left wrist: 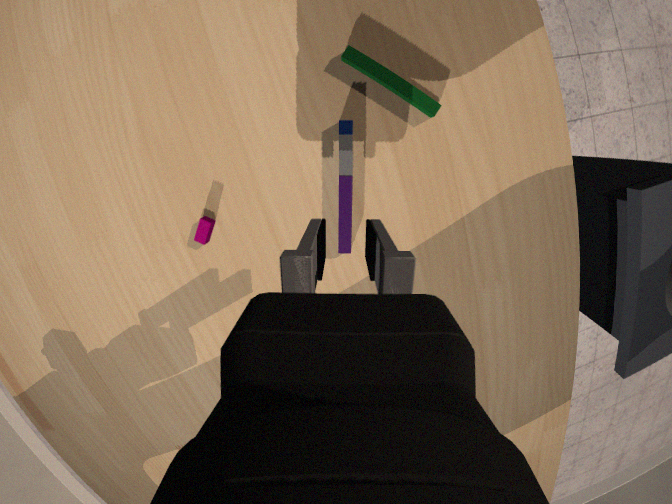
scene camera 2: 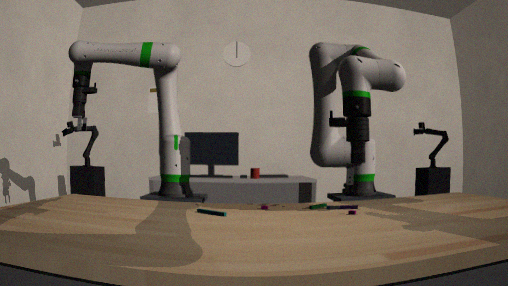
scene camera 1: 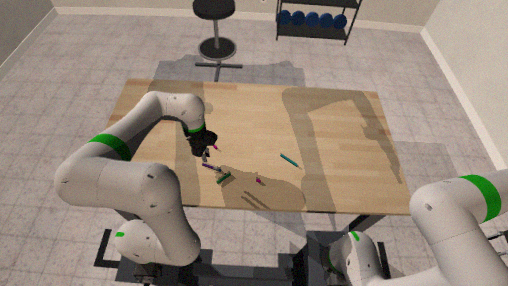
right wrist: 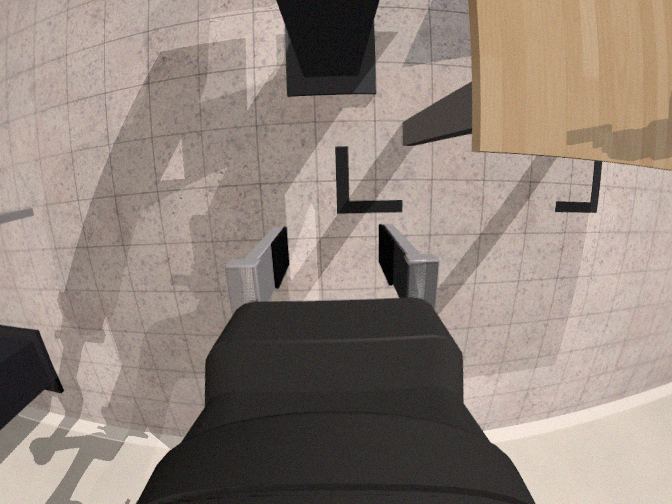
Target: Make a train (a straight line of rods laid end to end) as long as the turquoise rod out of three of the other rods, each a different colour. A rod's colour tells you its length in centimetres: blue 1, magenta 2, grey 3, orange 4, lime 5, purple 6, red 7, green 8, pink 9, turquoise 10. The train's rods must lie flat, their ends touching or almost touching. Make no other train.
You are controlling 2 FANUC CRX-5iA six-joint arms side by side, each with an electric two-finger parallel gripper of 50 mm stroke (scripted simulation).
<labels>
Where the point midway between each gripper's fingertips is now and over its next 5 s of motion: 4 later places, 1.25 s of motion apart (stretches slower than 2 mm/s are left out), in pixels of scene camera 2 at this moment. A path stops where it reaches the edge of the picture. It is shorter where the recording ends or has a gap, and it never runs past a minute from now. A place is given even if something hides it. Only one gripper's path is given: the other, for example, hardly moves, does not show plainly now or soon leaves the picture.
The left gripper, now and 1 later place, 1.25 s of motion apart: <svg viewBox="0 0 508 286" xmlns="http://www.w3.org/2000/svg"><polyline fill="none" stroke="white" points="349,184 350,150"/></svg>
</labels>
